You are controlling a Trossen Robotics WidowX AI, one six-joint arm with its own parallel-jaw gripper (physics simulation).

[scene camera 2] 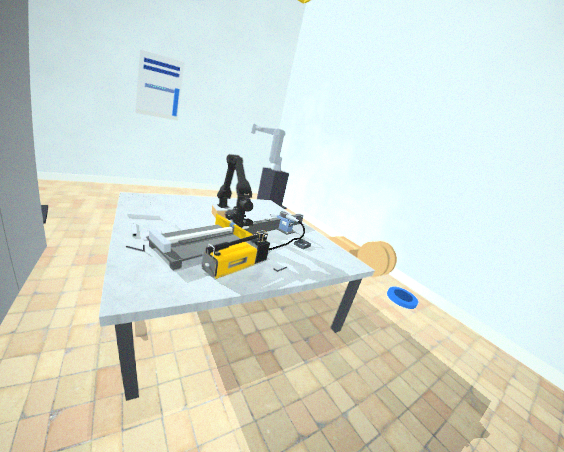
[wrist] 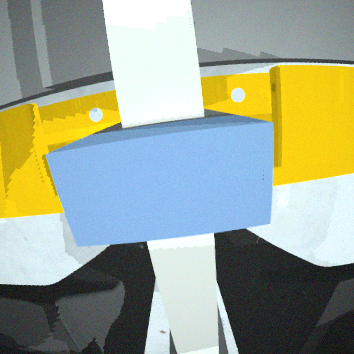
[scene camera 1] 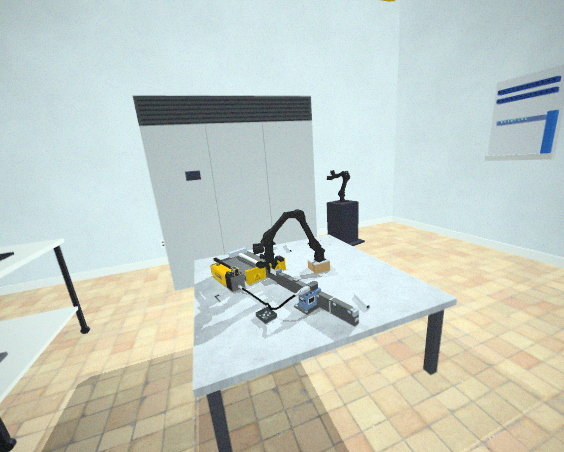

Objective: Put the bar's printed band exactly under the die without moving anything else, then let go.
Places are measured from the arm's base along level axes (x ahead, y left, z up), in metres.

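Pixels of known places: gripper, between the fingertips: [scene camera 1: 271,273]; arm's base, origin of its link: [scene camera 2: 222,206] [scene camera 1: 319,259].
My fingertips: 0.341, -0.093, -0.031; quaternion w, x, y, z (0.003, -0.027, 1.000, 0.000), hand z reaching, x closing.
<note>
Ahead of a thing's pixels: the offset from my fingertips to its top centre, as dx, dy, dz. "spot": to the spot under its first point. Level surfaces: height alone.
In the wrist view a white bar [wrist: 154,63] runs away from me, under a light blue block {spot: +0.005, -0.040, +0.056} [wrist: 165,182] that lies across it. Behind the block stands the yellow die frame {spot: -0.016, -0.050, +0.056} [wrist: 309,119] of the yellow machine [scene camera 1: 244,271] [scene camera 2: 233,260]. My gripper [wrist: 180,219] [scene camera 1: 270,265] [scene camera 2: 242,221] is low over the table beside the machine. Its dark fingers press on both sides of the bar's near part. The block hides the stretch of bar beneath it, and I see no printed band in the wrist view.
On the table {dz -0.037} [scene camera 1: 370,273] [scene camera 2: 146,287] are a dark rail with a blue device {spot: +0.014, +0.435, +0.027} [scene camera 1: 308,299], a small black box on a cable {spot: +0.214, +0.341, -0.035} [scene camera 1: 266,315], a white cylinder {-0.250, +0.545, -0.017} [scene camera 1: 362,302] and a hex key {+0.366, +0.022, -0.031} [scene camera 1: 217,297]. A grey cabinet [scene camera 1: 235,179] stands behind.
</note>
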